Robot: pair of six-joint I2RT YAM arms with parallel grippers.
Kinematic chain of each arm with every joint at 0, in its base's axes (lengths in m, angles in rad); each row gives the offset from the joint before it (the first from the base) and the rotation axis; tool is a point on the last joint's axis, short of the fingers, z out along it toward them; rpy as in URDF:
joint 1: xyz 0 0 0.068 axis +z
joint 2: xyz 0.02 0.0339 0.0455 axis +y
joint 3: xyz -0.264 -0.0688 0 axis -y
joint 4: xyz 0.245 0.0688 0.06 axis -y
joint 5: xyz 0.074 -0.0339 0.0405 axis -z
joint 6: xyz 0.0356 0 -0.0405 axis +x
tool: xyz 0 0 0 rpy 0 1.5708 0
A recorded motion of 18 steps. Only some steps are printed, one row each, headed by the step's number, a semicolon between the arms.
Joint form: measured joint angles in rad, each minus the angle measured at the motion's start. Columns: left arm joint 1, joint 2, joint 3, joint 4, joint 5, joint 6; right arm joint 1, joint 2, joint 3, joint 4, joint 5, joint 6.
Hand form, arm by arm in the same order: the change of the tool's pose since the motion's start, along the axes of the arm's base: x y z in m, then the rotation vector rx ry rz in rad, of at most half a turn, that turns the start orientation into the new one. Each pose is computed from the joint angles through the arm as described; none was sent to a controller.
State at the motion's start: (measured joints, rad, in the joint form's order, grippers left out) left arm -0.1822 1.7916 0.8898 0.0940 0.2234 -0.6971; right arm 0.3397 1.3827 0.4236 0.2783 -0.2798 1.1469
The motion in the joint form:
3: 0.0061 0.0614 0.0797 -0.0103 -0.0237 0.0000; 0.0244 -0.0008 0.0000 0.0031 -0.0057 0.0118
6: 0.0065 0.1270 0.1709 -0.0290 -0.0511 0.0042; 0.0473 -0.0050 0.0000 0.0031 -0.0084 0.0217
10: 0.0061 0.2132 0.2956 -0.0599 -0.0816 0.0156; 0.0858 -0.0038 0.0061 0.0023 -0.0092 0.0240
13: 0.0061 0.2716 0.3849 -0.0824 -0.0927 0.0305; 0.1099 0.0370 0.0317 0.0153 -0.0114 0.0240
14: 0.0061 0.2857 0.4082 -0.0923 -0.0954 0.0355; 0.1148 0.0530 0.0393 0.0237 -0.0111 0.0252
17: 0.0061 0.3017 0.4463 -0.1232 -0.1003 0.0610; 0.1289 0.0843 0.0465 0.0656 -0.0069 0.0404
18: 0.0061 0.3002 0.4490 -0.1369 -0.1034 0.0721; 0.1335 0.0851 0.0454 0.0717 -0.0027 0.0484
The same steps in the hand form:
3: 0.0195 -0.0005 0.0001 0.0154 -0.0109 0.0225; -0.0022 0.0058 0.0005 0.0118 0.0037 0.0217
6: 0.0403 -0.0030 0.0004 0.0361 -0.0225 0.0391; -0.0046 0.0109 0.0014 0.0208 0.0058 0.0408
10: 0.0673 -0.0069 0.0002 0.0635 -0.0372 0.0522; -0.0075 0.0200 0.0028 0.0241 0.0038 0.0786
13: 0.0857 -0.0098 0.0005 0.0792 -0.0512 0.0498; -0.0031 0.0288 0.0016 0.0244 0.0067 0.1044
14: 0.0901 -0.0105 0.0006 0.0845 -0.0523 0.0481; -0.0012 0.0311 0.0006 0.0249 0.0073 0.1083
17: 0.0958 -0.0113 0.0027 0.1062 -0.0517 0.0332; 0.0019 0.0365 -0.0014 0.0385 -0.0015 0.1103
18: 0.0953 -0.0111 0.0030 0.1174 -0.0459 0.0269; 0.0015 0.0375 -0.0014 0.0425 -0.0019 0.1069

